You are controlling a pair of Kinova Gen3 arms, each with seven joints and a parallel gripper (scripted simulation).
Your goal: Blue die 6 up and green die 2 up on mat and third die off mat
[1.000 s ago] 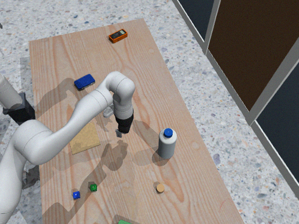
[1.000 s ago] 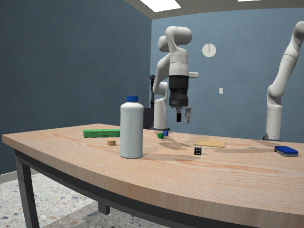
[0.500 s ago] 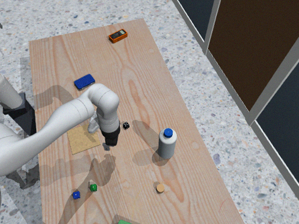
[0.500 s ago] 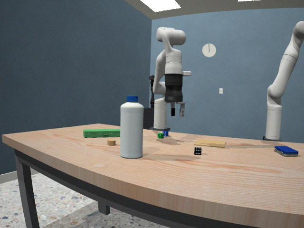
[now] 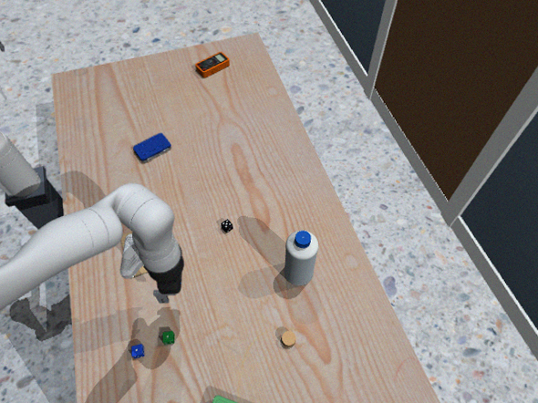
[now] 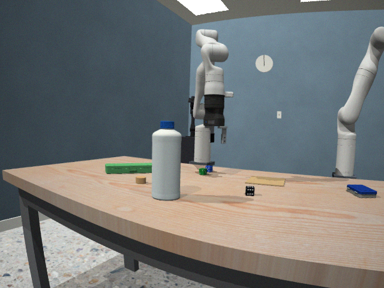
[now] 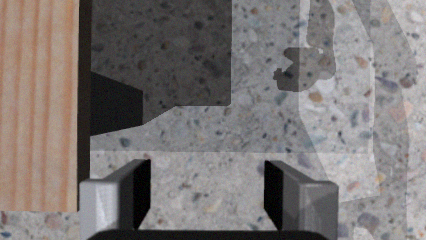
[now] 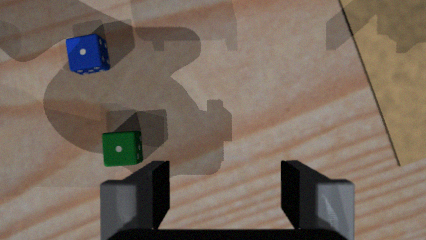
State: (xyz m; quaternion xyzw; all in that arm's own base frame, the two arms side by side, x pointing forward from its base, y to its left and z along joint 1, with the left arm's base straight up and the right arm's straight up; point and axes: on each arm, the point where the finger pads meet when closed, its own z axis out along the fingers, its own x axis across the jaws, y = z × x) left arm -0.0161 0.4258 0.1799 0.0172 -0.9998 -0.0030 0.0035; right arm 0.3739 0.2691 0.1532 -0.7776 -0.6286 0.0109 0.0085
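Now: the blue die 10 cm behind my right hand, 8 cm to the right of it and 14 cm below it. From my right hand the other things lie so: black die 18 cm ahead, 20 cm to the left, 14 cm below; then green die 3 cm behind, 7 cm to the right, 14 cm below; then tan mat 4 cm behind, 19 cm to the left, 15 cm below.
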